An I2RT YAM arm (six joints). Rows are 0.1 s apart.
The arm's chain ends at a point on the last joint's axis. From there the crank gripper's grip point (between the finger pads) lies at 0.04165 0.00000 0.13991 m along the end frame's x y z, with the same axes.
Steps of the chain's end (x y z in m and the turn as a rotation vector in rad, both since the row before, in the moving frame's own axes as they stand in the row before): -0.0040, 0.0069, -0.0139, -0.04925, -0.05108, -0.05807; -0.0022, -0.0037, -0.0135, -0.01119, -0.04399, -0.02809; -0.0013, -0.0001, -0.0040, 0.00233, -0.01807, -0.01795; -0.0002, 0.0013, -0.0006, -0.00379, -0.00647, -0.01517; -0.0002, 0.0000, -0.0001, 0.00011, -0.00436, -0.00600
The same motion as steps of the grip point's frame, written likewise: -0.0111, 0.0116, -0.0121, -0.04925, -0.05108, -0.05807; -0.0084, -0.0032, -0.0118, -0.01119, -0.04399, -0.02809; -0.0038, -0.0012, -0.0033, 0.00233, -0.01807, -0.01795; -0.0011, 0.0012, -0.0003, -0.00379, -0.00647, -0.01517; -0.0008, -0.0003, 0.0001, 0.00011, -0.00436, -0.00600
